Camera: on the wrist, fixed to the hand. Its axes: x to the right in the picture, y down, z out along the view.
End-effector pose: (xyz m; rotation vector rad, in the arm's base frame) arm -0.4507 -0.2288 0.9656 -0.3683 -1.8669 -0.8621
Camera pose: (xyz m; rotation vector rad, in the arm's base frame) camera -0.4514 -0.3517 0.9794 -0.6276 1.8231 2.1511
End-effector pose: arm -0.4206 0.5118 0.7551 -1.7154 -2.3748 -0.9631
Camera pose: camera -0.5288 0.4740 0.8015 -0.1999 1.9380 0.7185
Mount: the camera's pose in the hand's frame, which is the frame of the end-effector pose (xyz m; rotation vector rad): 0.0276 -0.0808 -0.0894 -0.5867 -0.5050 -1.5396
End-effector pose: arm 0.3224 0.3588 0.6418 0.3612 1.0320 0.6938
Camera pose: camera 0.2818 0.3144 0.5338 -0.7283 0.3453 -0.5060
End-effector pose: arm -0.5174 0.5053 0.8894 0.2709 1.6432 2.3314
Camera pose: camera -0.5616 0.4604 0.7830 -0.3891 0.4193 1.2014
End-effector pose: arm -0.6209 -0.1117 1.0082 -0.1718 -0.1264 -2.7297
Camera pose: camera -0.6873 -0.0585 0.9185 0.6568 -0.3224 1.8166
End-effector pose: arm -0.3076 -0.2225 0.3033 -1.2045 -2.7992 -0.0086
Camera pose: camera -0.3775 -0.2619 0.3973 -0.9457 2.3492 0.4914
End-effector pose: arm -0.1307 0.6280 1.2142 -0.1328 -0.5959 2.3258
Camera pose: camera -0.0772 0.7318 1.1736 0.4984 -1.0770 0.6372
